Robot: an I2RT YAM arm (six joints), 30 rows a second.
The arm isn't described. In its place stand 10 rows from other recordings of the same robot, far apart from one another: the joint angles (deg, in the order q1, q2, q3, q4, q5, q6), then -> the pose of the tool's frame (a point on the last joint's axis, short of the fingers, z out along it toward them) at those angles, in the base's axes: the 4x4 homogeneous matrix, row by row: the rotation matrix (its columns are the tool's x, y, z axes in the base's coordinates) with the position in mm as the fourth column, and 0 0 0 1 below.
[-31.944 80.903 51.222 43.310 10.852 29.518] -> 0.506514, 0.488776, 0.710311, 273.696; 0.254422, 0.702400, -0.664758, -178.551; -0.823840, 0.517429, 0.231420, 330.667; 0, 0, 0, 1
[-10.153 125.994 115.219 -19.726 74.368 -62.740] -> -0.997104, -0.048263, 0.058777, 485.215; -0.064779, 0.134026, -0.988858, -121.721; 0.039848, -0.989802, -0.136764, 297.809; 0, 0, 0, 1
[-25.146 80.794 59.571 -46.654 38.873 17.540] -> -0.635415, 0.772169, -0.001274, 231.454; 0.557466, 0.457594, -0.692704, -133.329; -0.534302, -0.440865, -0.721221, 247.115; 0, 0, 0, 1
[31.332 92.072 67.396 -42.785 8.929 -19.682] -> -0.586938, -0.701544, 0.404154, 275.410; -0.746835, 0.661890, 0.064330, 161.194; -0.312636, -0.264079, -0.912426, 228.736; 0, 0, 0, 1
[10.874 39.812 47.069 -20.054 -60.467 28.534] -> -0.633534, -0.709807, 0.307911, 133.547; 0.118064, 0.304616, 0.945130, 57.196; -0.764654, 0.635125, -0.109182, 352.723; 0, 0, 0, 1
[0.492 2.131 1.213 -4.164 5.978 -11.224] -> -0.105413, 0.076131, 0.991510, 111.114; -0.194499, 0.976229, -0.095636, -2.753; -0.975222, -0.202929, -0.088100, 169.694; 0, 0, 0, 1
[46.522 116.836 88.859 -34.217 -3.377 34.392] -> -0.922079, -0.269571, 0.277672, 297.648; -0.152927, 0.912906, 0.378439, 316.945; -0.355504, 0.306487, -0.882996, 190.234; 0, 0, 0, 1
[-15.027 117.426 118.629 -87.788 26.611 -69.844] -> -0.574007, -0.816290, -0.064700, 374.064; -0.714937, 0.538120, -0.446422, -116.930; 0.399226, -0.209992, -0.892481, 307.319; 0, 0, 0, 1
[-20.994 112.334 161.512 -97.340 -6.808 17.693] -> -0.576994, 0.479984, 0.660827, 289.079; 0.544649, 0.829051, -0.126617, -106.412; -0.608634, 0.286861, -0.739781, 500.853; 0, 0, 0, 1
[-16.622 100.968 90.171 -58.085 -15.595 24.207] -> -0.740343, 0.533161, 0.409427, 348.793; 0.633178, 0.757639, 0.158333, -94.137; -0.225781, 0.376461, -0.898499, 284.705; 0, 0, 0, 1
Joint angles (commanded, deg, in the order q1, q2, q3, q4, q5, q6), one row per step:
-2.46, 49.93, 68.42, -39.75, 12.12, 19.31
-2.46, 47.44, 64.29, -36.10, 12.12, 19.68
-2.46, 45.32, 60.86, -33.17, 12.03, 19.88
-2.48, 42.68, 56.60, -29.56, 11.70, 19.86
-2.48, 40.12, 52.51, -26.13, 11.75, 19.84
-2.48, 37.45, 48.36, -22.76, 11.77, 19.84
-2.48, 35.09, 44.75, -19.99, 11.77, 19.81
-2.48, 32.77, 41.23, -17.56, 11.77, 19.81
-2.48, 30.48, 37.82, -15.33, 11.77, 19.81
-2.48, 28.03, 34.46, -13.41, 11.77, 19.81
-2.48, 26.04, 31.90, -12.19, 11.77, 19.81
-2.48, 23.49, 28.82, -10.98, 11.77, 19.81
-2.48, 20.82, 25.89, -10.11, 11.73, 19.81
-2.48, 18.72, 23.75, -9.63, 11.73, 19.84
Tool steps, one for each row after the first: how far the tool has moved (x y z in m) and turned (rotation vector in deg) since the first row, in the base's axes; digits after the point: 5 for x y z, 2 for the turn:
-0.00353, 0.00015, -0.01015, 0.25, -2.10, -0.13
-0.00673, 0.00034, -0.01897, 0.39, -3.77, -0.10
-0.01065, 0.00066, -0.03038, 0.40, -5.76, 0.21
-0.01449, 0.00079, -0.04174, 0.28, -7.65, 0.18
-0.01860, 0.00096, -0.05371, 0.19, -9.54, 0.17
-0.02223, 0.00112, -0.06467, 0.09, -11.05, 0.18
-0.02575, 0.00127, -0.07611, 0.04, -12.28, 0.19
-0.02915, 0.00142, -0.08759, -0.01, -13.39, 0.20
-0.03300, 0.00158, -0.09928, -0.06, -14.39, 0.20
-0.03616, 0.00172, -0.10858, -0.09, -15.04, 0.20
-0.04017, 0.00190, -0.12017, -0.12, -15.72, 0.21
-0.04432, 0.00210, -0.13149, -0.14, -16.33, 0.25
-0.04747, 0.00224, -0.13993, -0.13, -16.78, 0.25

